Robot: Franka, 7 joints.
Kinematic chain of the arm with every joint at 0, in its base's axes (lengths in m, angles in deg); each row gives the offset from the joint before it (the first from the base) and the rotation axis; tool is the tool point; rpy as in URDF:
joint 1: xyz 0 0 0.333 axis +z
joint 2: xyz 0 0 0 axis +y
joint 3: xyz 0 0 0.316 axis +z
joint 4: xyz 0.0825 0 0 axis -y
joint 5: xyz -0.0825 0 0.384 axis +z
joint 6: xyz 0 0 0 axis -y
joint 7: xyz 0.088 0 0 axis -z
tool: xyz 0 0 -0.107 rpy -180 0 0
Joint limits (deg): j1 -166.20..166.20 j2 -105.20..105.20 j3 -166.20..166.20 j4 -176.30..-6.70 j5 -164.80..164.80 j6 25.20..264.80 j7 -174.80..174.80
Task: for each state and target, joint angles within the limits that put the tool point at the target. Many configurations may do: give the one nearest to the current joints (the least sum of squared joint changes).
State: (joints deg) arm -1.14 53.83 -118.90 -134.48 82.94 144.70 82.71
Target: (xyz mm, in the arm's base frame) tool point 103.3 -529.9 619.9
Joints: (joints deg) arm 8.95 59.23 -112.89 -115.83 82.62 143.89 82.71
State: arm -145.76 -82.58 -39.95 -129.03 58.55 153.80 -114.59
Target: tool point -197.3 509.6 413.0
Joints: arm -151.63 -88.14 -77.24 -129.68 60.45 161.94 -114.59
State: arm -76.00 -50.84 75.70 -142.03 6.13 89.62 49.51
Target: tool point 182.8 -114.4 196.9
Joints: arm -95.95 -42.94 91.59 -166.78 12.09 102.50 49.51
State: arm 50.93 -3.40 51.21 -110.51 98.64 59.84 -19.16
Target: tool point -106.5 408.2 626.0
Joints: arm 44.49 -18.01 34.44 -119.16 92.27 43.78 -19.16
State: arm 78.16 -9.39 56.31 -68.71 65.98 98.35 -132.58
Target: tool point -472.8 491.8 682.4
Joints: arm 92.25 26.66 50.20 -70.27 67.57 112.43 -132.58
